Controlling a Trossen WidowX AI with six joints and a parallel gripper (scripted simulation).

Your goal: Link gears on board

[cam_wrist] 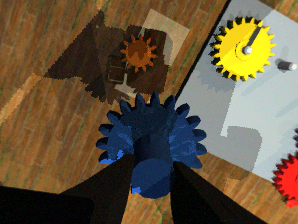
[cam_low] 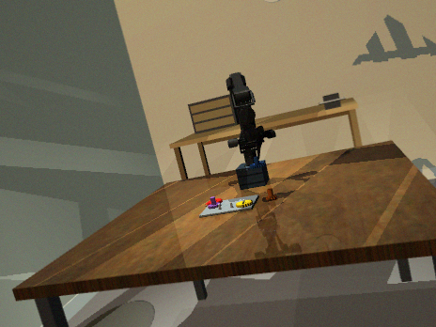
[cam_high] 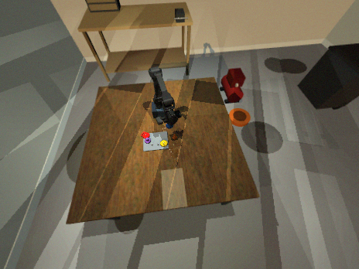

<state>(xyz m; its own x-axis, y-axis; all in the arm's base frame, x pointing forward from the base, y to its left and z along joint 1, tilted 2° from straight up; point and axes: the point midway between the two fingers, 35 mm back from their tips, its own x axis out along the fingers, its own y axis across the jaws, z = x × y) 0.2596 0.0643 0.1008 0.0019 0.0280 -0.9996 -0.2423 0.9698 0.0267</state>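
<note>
Right now the purple gear is 4 cm ahead of my gripper tip, 20 cm to the right of it and 13 cm below it. Round my gripper tip: yellow gear: 9 cm ahead, 7 cm to the right, 14 cm below; blue gear: 1 cm below; orange gear: 4 cm ahead, 3 cm to the left, 14 cm below.
</note>
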